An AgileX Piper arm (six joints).
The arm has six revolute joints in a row. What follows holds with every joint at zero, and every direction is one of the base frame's. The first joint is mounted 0.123 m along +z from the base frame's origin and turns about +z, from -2.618 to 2.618 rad. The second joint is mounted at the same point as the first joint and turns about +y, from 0 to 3.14 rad. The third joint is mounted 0.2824 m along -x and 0.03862 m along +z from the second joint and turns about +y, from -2.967 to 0 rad. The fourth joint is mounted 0.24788 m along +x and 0.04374 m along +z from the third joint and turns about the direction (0.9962, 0, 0.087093), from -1.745 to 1.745 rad. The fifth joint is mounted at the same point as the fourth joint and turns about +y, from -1.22 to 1.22 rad. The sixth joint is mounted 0.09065 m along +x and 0.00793 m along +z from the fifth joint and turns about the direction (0.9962, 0, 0.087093), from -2.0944 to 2.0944 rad. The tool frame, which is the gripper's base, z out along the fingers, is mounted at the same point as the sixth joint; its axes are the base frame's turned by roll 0, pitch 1.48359 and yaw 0 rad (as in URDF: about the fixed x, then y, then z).
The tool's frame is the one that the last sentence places.
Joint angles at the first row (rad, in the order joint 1, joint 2, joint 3, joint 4, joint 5, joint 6):
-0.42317, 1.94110, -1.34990, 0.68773, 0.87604, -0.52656
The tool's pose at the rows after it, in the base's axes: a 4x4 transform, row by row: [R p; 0 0 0 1], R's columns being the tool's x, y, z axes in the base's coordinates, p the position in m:
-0.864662 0.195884 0.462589 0.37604; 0.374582 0.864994 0.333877 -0.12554; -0.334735 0.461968 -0.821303 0.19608; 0 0 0 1
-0.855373 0.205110 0.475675 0.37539; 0.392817 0.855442 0.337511 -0.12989; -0.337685 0.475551 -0.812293 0.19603; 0 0 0 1
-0.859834 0.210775 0.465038 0.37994; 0.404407 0.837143 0.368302 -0.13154; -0.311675 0.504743 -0.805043 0.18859; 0 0 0 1
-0.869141 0.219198 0.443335 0.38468; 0.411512 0.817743 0.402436 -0.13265; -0.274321 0.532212 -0.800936 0.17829; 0 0 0 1
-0.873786 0.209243 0.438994 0.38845; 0.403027 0.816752 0.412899 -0.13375; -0.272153 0.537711 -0.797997 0.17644; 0 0 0 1
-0.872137 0.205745 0.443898 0.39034; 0.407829 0.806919 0.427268 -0.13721; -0.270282 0.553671 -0.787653 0.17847; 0 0 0 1
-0.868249 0.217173 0.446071 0.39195; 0.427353 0.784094 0.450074 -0.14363; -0.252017 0.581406 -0.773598 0.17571; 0 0 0 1
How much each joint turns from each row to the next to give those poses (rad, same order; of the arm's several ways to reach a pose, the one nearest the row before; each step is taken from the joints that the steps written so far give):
-0.01365, -0.00002, -0.00160, 0.01688, 0.00152, -0.00158
-0.01361, 0.00236, 0.00001, 0.02188, 0.00001, -0.01012
-0.00427, 0.03396, -0.01983, 0.02551, 0.02250, -0.00529
-0.00218, 0.04132, -0.02204, 0.01743, 0.02760, 0.00032
-0.00002, 0.01808, -0.02145, 0.00335, 0.01338, -0.00688
-0.00929, 0.00933, -0.02078, 0.01362, 0.02232, -0.00345
-0.01752, 0.02273, -0.02158, 0.02369, 0.02743, -0.00089

